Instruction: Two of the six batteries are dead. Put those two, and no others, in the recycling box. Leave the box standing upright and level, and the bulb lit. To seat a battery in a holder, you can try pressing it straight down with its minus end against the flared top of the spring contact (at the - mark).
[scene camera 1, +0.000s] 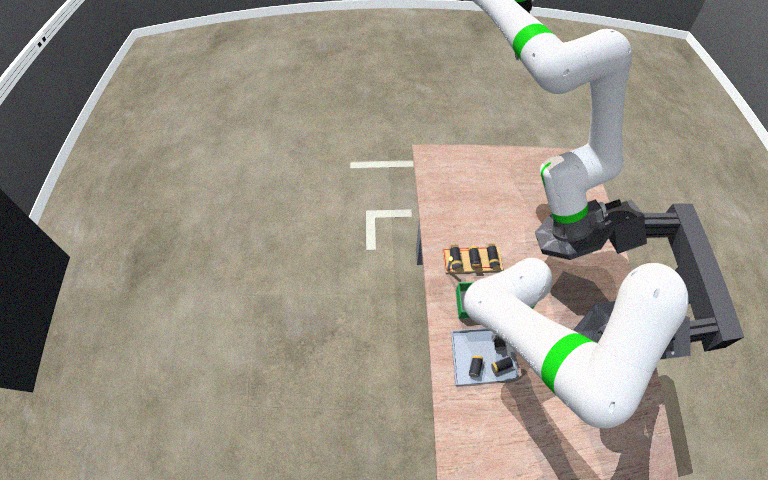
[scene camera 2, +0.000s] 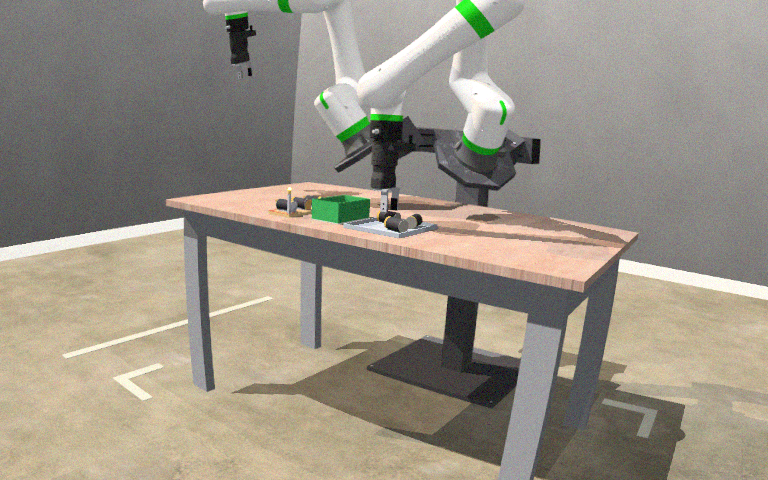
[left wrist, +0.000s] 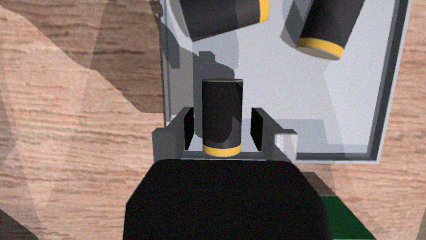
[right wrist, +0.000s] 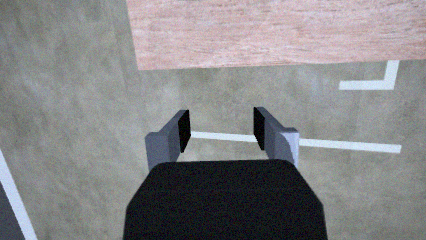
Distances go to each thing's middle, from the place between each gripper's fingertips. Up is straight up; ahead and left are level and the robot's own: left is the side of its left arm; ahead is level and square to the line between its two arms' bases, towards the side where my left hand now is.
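The grey tray (scene camera 1: 466, 343) is 300 mm ahead of my right hand, 860 mm to the left of it and 480 mm below it. As for the green recycling box (scene camera 2: 336, 213), my right hand is 470 mm above it, 680 mm to the right of it and 280 mm short of it.
The green recycling box is 3 cm ahead of my left hand (scene camera 2: 389, 210), 14 cm to the right of it and 4 cm below it. My left hand is also 4 cm to the right of the grey tray, 5 cm above it and 5 cm short of it.
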